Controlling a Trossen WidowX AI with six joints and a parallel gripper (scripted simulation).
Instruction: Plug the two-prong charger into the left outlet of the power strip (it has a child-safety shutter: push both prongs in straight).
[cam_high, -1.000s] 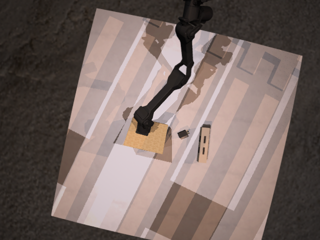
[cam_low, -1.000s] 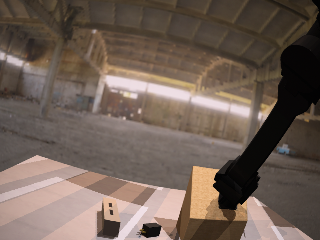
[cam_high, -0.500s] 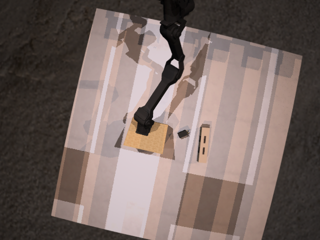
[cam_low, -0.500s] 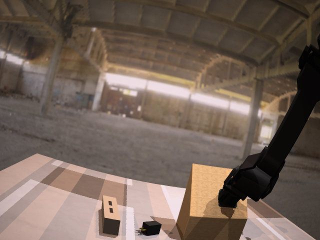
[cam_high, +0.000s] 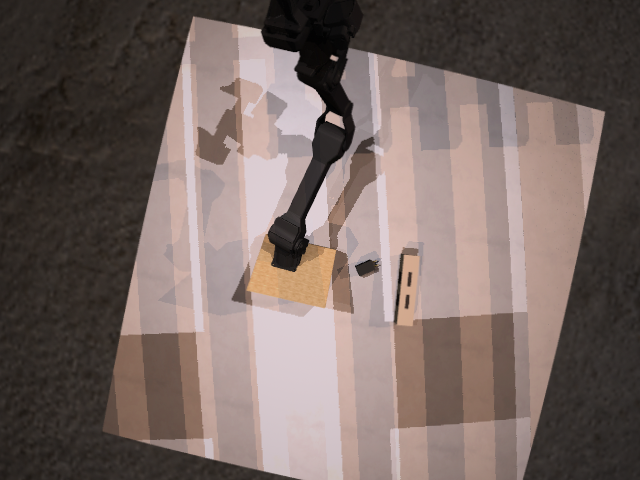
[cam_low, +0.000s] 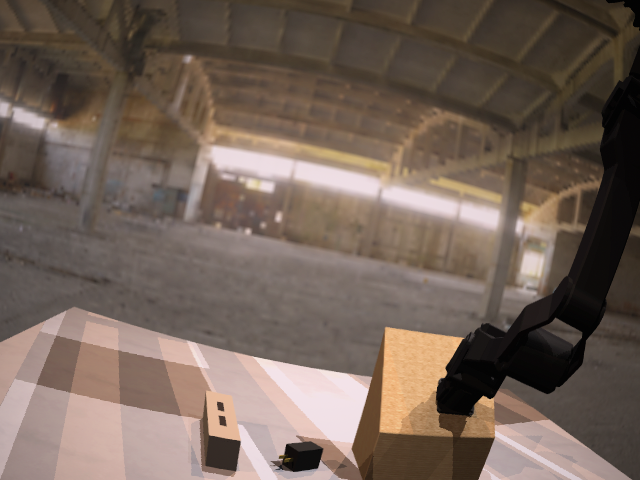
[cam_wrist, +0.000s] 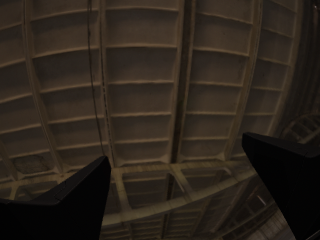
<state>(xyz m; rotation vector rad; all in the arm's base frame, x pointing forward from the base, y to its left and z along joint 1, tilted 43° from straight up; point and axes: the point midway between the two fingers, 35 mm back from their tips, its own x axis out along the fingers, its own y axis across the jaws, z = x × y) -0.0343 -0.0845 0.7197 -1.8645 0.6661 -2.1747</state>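
Right now my gripper tip is 740 mm above the black charger, 410 mm to the left of it and 290 mm short of it.
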